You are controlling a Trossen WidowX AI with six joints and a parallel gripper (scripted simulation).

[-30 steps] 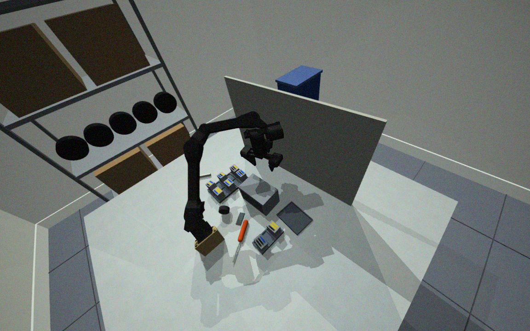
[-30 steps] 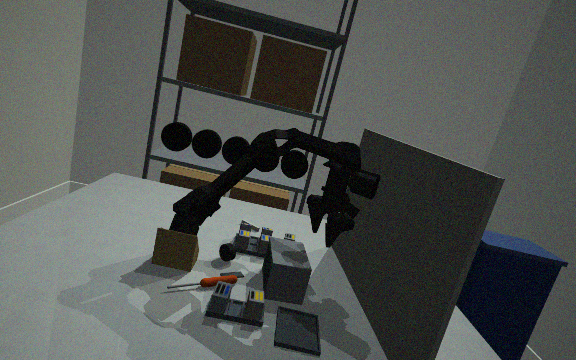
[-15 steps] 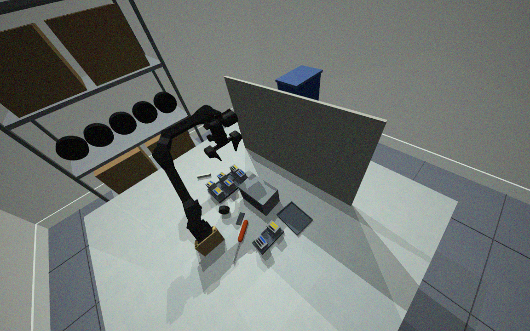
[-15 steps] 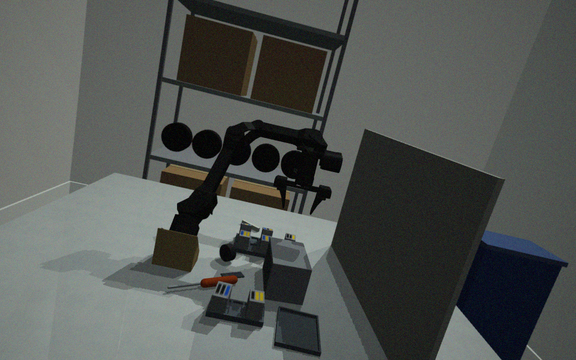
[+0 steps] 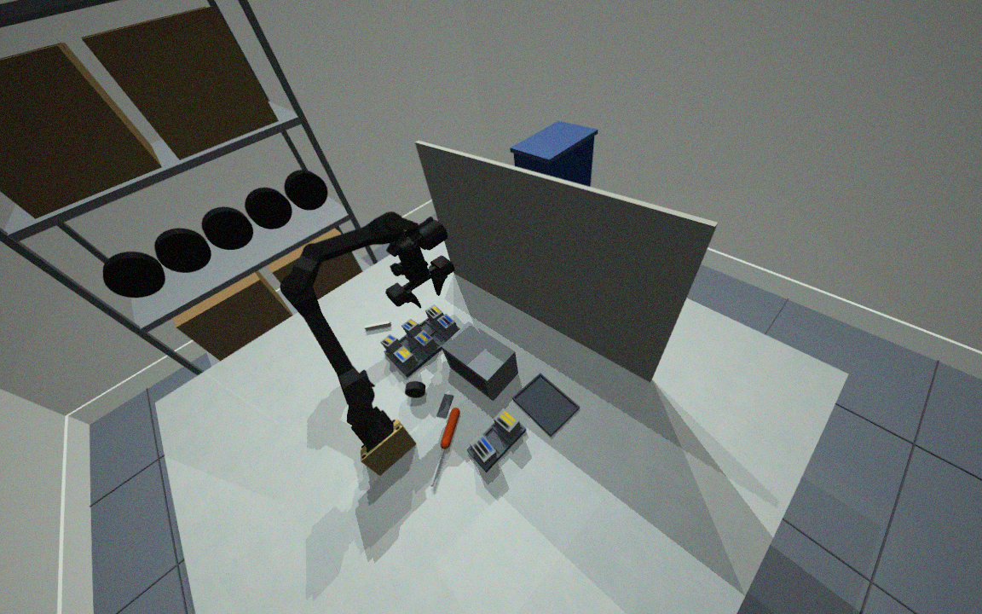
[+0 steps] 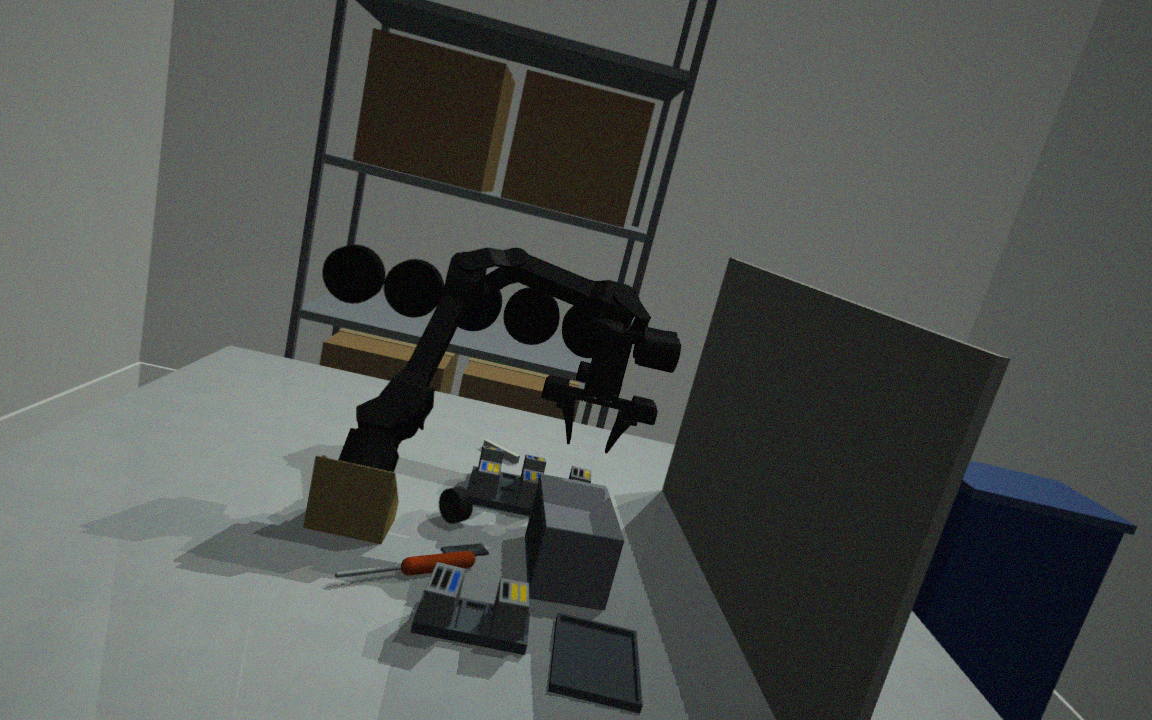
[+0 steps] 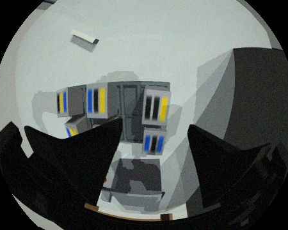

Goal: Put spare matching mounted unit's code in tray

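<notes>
My gripper tip is now 6 cm above the grey spare. Round my gripper tip: tall panel (23 cm ahead, 19 cm to the right, 13 cm above); tray (41 cm to the right, 9 cm below, 6 cm ahead); grey mounted unit (22 cm to the right, 5 cm below).
</notes>
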